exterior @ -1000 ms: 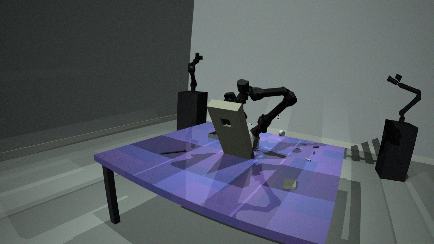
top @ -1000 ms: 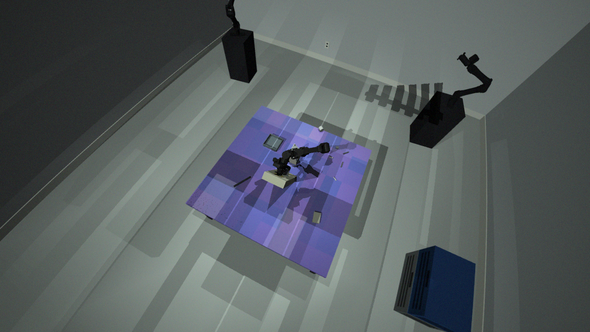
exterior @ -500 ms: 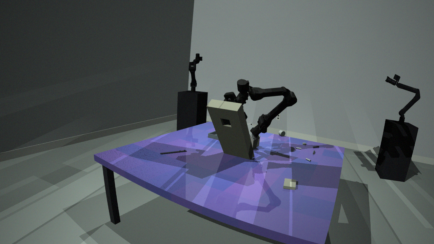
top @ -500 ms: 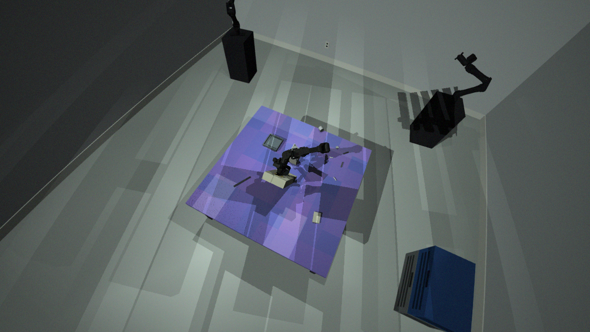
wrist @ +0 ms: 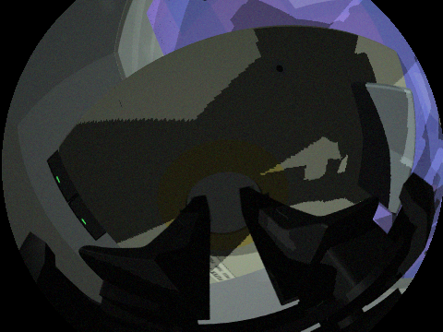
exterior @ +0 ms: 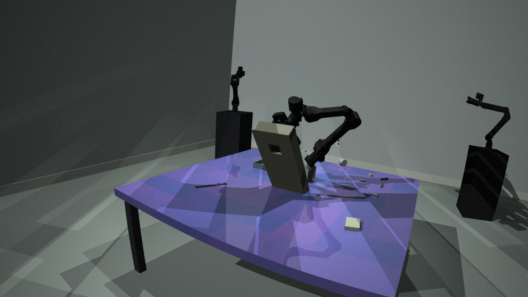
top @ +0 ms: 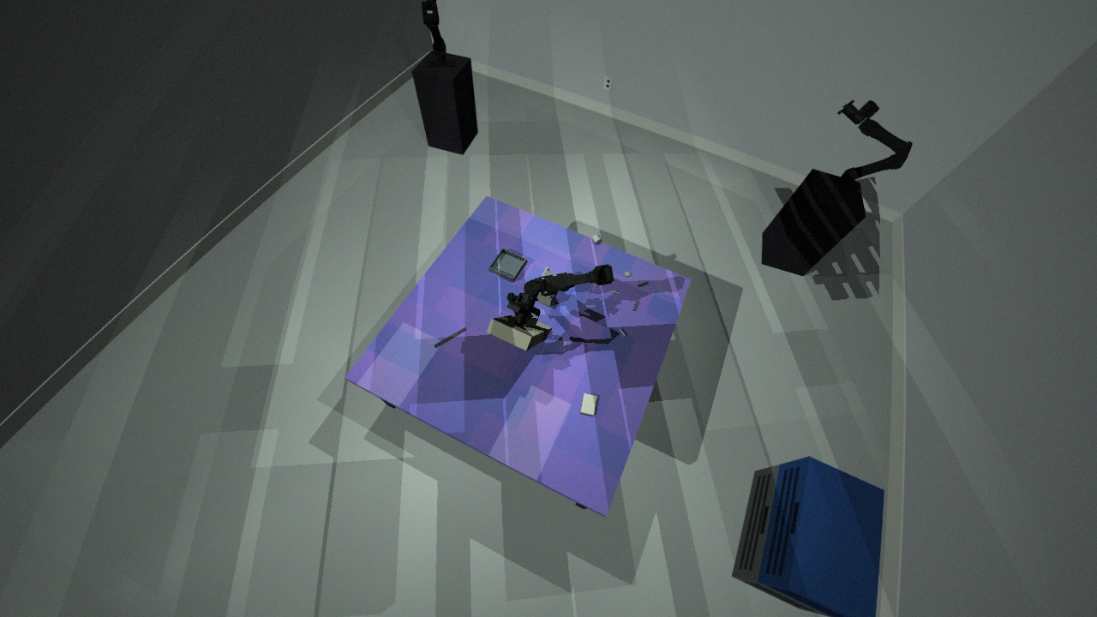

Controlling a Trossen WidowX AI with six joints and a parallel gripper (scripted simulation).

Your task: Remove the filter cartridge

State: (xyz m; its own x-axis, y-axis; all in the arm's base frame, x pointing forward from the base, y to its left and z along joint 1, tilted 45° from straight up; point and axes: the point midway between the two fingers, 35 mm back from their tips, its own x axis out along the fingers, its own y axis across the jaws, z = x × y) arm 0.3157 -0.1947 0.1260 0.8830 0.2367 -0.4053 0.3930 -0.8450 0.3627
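My gripper tip is now 4 cm past the tan service panel, 1 cm to the right of it and 8 cm above it. The rest, counted from my gripper tip: small can: 79 cm behind, 20 cm to the left, 24 cm below; then grey round filter cartridge: 1 cm ahead, 1 cm below; then beige block: 14 cm ahead, 39 cm to the left, 26 cm below.
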